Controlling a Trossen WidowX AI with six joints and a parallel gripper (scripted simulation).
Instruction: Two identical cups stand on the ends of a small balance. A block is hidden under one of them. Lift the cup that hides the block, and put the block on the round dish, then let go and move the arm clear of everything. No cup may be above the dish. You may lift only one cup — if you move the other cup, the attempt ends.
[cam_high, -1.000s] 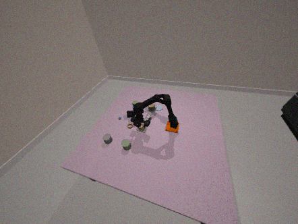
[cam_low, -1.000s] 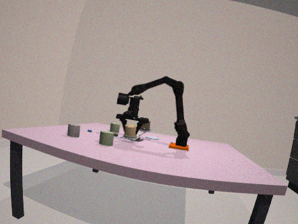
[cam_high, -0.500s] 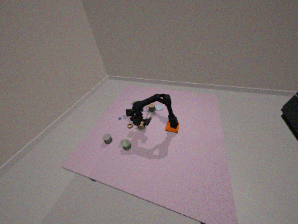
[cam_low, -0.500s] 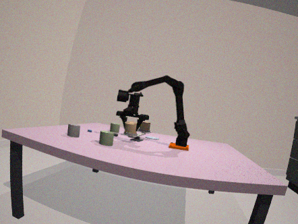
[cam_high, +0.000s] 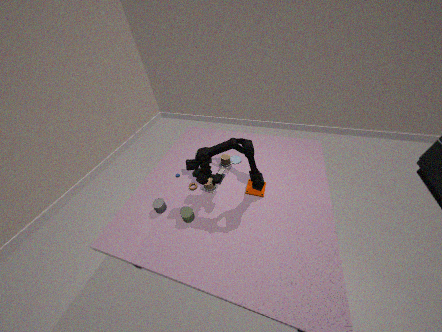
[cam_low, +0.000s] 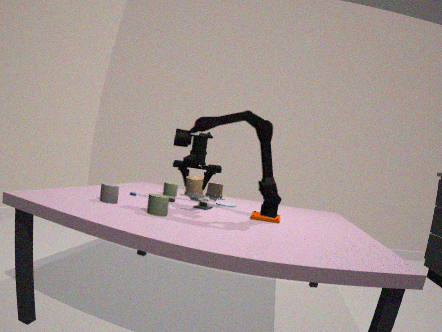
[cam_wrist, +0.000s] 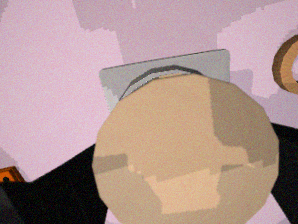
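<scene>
Now: gripper tip 10 mm to the left of the grey block and 20 mm above it. Round my gripper tip: balance: 10 mm ahead, 130 mm to the right, 50 mm below; cup: 20 mm to the left, 10 mm above; small blue piece: 310 mm ahead, 20 mm to the right, 80 mm below.
</scene>
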